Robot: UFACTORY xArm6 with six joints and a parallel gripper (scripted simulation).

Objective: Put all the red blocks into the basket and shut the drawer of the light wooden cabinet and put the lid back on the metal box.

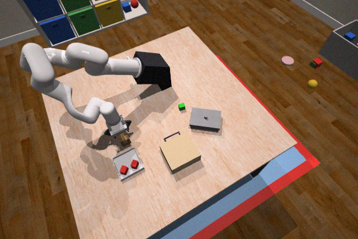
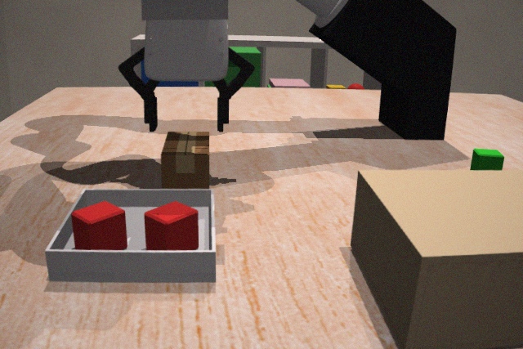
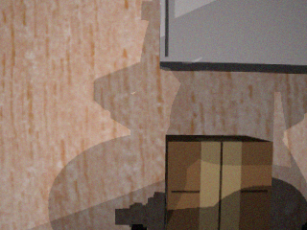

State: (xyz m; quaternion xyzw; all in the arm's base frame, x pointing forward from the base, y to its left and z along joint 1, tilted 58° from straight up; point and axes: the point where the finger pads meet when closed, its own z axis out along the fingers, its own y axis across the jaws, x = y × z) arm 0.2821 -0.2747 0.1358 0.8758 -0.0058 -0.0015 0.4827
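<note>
Now: hand 5 cm above the cardboard box. Round my hand: drawer 26 cm ahead, 25 cm to the left, 4 cm below; light wooden cabinet 27 cm ahead, 25 cm to the left, 4 cm below; grey basket 17 cm ahead, 4 cm to the right, 7 cm below.
</note>
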